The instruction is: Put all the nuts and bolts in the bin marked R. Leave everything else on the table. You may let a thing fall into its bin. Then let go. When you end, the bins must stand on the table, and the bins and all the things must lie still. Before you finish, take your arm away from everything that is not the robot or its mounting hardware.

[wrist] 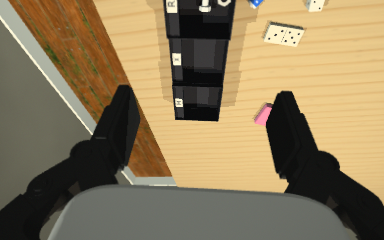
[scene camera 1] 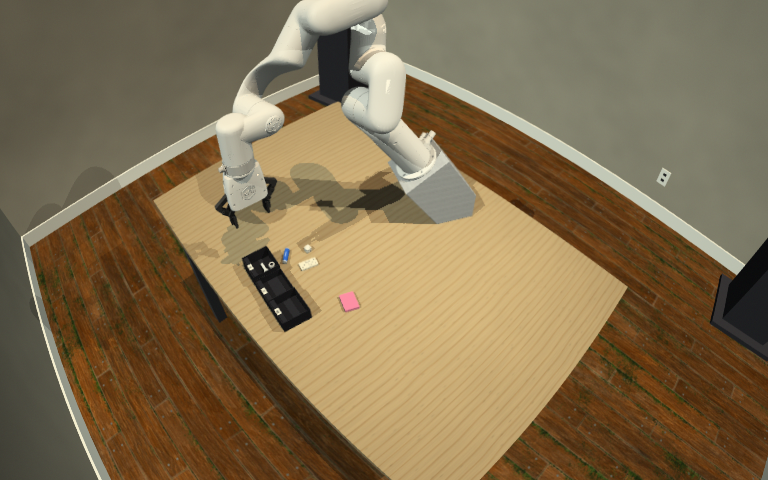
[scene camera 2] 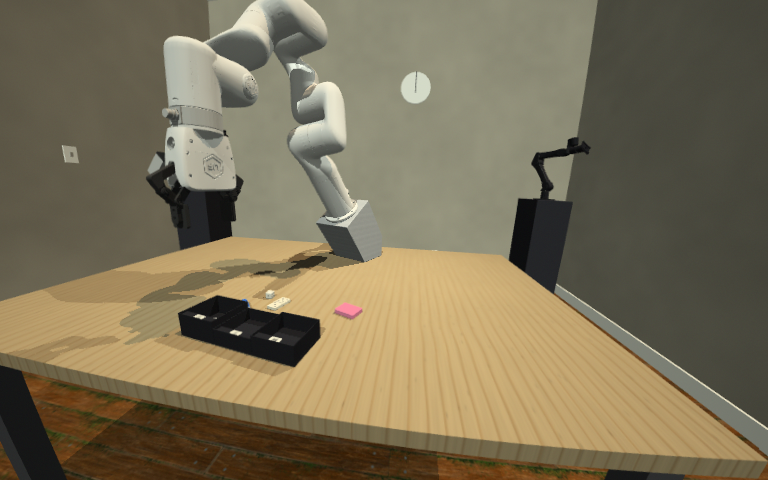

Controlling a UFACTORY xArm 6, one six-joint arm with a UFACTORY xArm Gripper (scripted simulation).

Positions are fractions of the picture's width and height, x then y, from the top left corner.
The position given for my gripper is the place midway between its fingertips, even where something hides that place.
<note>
In view: my gripper (scene camera 2: 0.27,0.47) and a black three-part bin row (scene camera 2: 0.32,0.69).
The black three-part bin row is seen too in scene camera 1 (scene camera 1: 0.36,0.59). My gripper also shows in the wrist view (wrist: 0.53,0.44).
</note>
